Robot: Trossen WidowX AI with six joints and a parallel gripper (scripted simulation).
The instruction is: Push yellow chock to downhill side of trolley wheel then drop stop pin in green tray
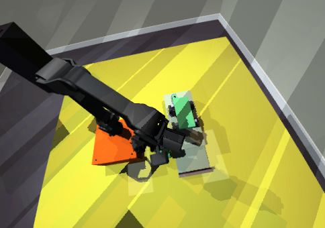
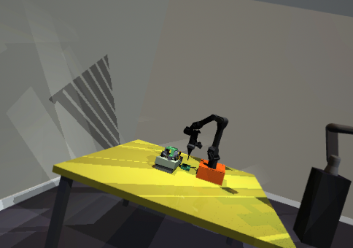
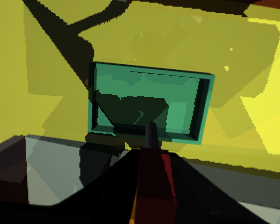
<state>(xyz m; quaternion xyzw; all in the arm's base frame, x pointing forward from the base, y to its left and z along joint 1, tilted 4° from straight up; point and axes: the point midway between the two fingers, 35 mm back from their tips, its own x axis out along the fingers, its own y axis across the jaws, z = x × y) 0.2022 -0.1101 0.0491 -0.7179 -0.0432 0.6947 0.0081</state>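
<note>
Now: gripper tip 120 mm above the green tray. From my gripper tip the other things lie so: trolley 130 mm ahead, 110 mm to the left, 10 mm below; red-headed stop pin right at my gripper tip; yellow chock 80 mm ahead, 20 mm to the left, 30 mm below.
</note>
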